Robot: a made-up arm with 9 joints. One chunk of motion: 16 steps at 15 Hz.
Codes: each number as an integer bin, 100 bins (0 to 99) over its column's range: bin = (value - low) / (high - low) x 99, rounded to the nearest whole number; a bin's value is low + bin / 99 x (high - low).
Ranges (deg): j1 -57..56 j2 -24..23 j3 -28..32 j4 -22..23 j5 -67..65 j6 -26..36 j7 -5..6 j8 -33..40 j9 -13..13
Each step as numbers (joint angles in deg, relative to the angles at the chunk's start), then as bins.
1 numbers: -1.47 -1.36 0.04 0.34 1.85 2.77 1.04 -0.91 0.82
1 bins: 49 48 46 49 52 46 54 44 53
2 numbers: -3.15 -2.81 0.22 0.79 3.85 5.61 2.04 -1.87 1.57
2 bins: 47 45 47 50 53 50 63 42 55
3 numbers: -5.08 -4.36 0.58 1.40 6.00 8.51 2.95 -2.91 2.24
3 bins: 45 41 47 51 55 55 72 41 58
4 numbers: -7.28 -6.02 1.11 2.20 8.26 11.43 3.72 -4.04 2.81
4 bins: 44 38 48 53 56 60 78 39 60
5 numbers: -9.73 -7.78 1.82 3.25 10.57 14.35 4.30 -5.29 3.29
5 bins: 41 34 49 56 58 64 84 38 62
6 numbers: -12.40 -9.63 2.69 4.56 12.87 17.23 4.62 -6.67 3.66
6 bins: 39 30 51 58 60 69 87 36 63
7 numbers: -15.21 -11.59 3.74 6.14 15.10 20.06 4.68 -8.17 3.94
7 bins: 37 26 52 62 62 74 87 34 65
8 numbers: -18.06 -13.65 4.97 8.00 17.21 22.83 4.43 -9.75 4.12
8 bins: 34 22 54 66 63 78 85 32 65
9 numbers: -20.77 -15.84 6.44 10.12 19.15 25.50 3.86 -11.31 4.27
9 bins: 32 17 57 71 65 82 80 29 66
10 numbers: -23.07 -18.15 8.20 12.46 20.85 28.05 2.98 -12.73 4.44
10 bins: 30 12 60 76 66 86 72 27 66
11 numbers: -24.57 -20.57 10.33 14.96 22.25 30.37 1.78 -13.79 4.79
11 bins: 28 7 63 81 67 90 61 26 68
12 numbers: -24.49 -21.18 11.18 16.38 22.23 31.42 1.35 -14.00 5.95
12 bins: 28 6 65 84 67 92 57 26 72
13 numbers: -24.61 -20.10 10.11 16.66 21.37 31.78 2.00 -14.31 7.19
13 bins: 28 8 63 85 66 92 63 25 77
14 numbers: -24.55 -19.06 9.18 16.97 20.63 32.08 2.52 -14.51 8.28
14 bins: 28 10 61 86 66 93 68 25 81
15 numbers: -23.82 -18.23 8.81 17.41 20.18 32.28 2.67 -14.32 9.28
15 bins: 29 12 61 87 65 93 69 25 85
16 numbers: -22.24 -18.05 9.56 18.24 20.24 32.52 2.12 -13.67 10.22
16 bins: 30 13 62 89 65 93 64 26 88
